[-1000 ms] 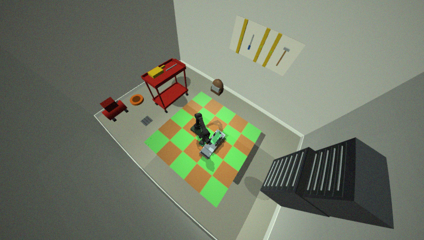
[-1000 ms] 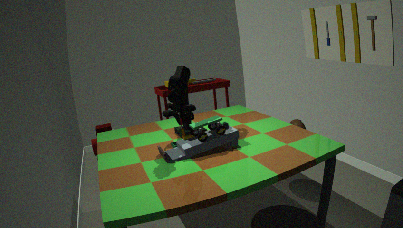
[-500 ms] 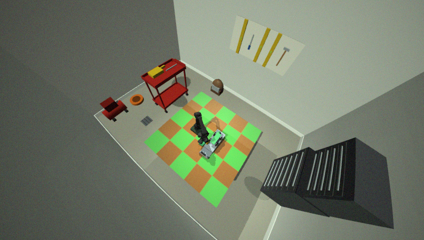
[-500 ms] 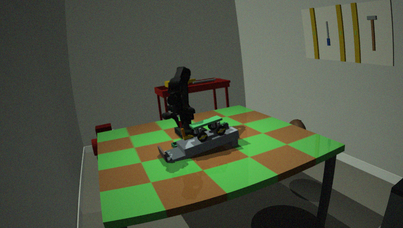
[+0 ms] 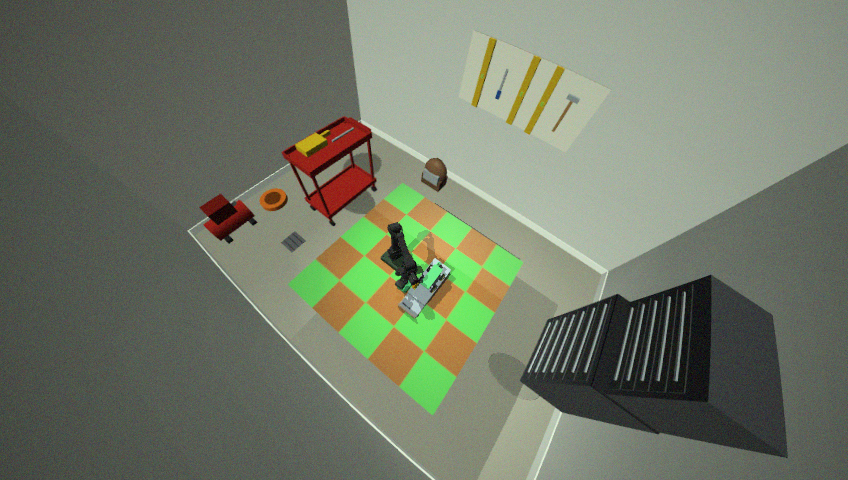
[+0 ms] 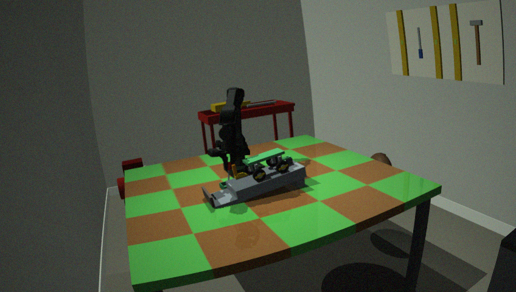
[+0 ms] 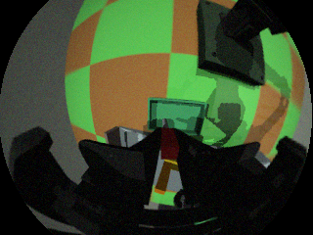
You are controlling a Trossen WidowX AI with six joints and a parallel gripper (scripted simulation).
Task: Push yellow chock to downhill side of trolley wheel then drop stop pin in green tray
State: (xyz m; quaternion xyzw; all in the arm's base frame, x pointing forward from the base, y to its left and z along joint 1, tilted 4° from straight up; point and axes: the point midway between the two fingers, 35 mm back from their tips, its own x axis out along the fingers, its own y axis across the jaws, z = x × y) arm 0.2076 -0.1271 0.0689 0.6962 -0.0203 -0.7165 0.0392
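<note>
Now: the green tray 10 mm to the left of my gripper tip and 90 mm below it. From my gripper tip the other things lie so: grey ramp (130 mm ahead, 120 mm to the left, 30 mm below); then yellow chock (70 mm ahead, 30 mm to the left); then red-headed stop pin (right at my gripper tip).
</note>
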